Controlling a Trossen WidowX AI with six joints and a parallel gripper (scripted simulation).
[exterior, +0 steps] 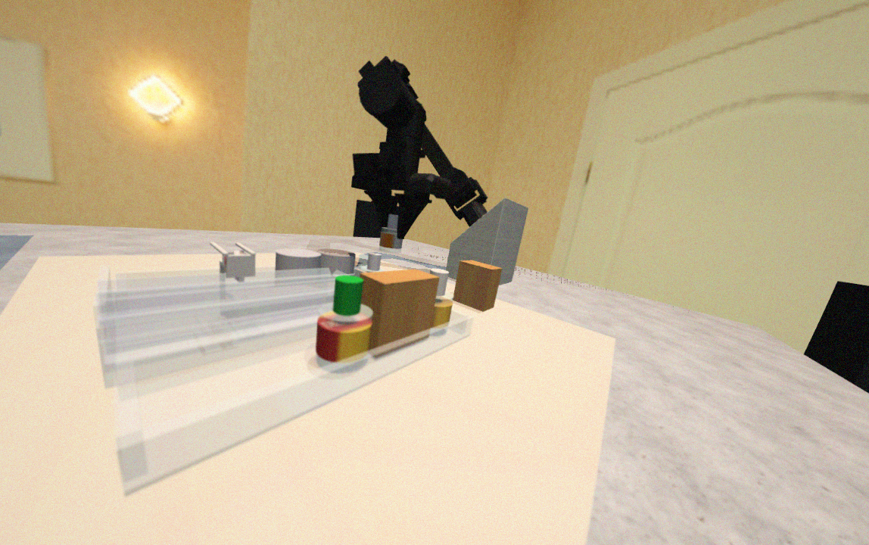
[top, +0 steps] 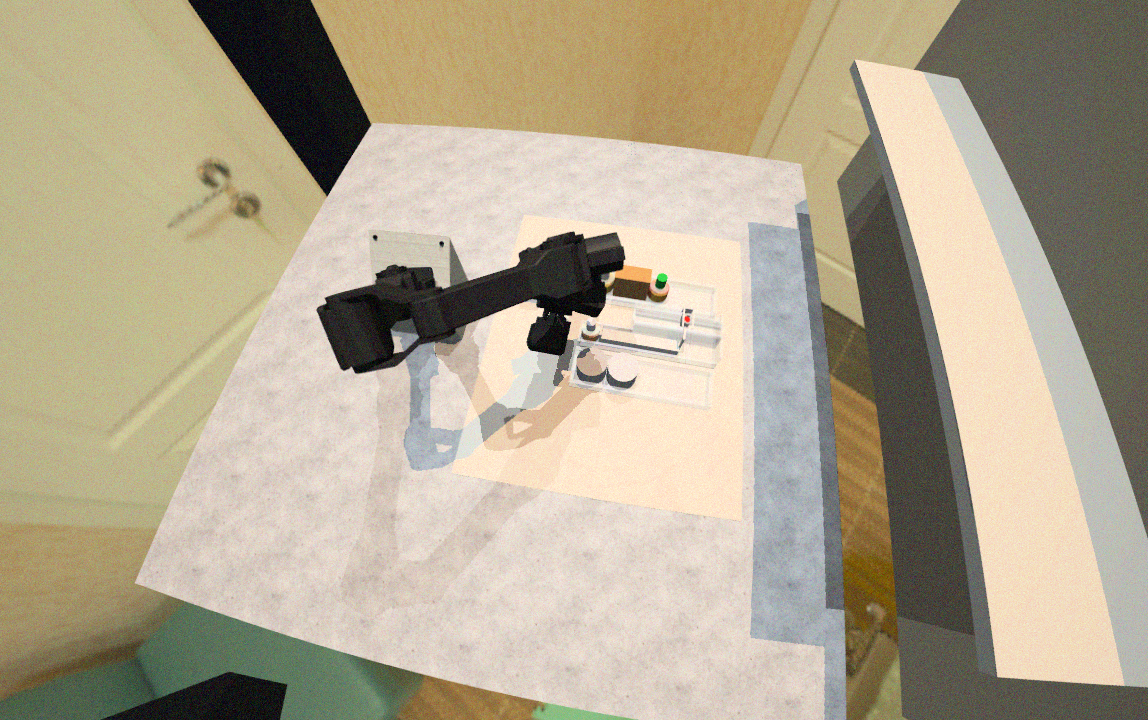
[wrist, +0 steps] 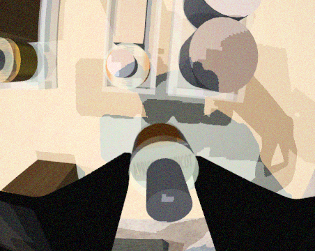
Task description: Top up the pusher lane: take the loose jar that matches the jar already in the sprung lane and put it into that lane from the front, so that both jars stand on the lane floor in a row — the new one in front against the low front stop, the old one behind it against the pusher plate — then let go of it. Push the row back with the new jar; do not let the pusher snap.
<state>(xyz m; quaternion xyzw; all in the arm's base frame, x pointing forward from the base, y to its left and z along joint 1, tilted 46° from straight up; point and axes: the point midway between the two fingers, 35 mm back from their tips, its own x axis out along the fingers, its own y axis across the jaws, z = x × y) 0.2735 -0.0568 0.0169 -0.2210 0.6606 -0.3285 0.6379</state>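
The brown box is 14 cm ahead of my gripper tip, 14 cm to the left of it and 5 cm below it. The rest, counted from my gripper tip: clear sprung lane 21 cm ahead, 3 cm to the left, 7 cm below; grey pusher plate 17 cm ahead, 4 cm to the left, 4 cm below.
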